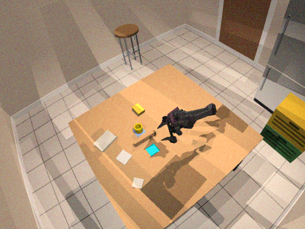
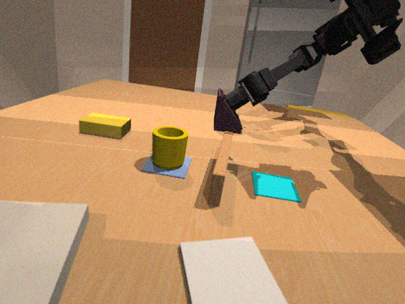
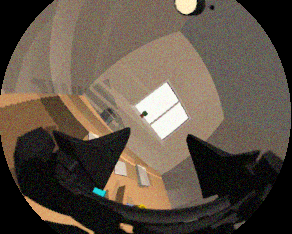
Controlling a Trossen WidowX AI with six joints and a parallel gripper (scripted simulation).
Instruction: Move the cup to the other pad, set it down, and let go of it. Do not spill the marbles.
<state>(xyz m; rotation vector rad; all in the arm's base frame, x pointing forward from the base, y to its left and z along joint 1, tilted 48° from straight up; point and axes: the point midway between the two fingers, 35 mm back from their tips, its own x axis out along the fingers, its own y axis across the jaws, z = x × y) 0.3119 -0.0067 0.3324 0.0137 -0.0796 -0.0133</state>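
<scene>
My gripper tip is now 30 mm short of the cup, 320 mm to the left of it and 320 mm above it. The rest, counted from my gripper tip: pale blue pad (40 mm ahead, 320 mm to the right, 370 mm below); then cyan pad (30 mm ahead, 100 mm to the right, 370 mm below).
</scene>
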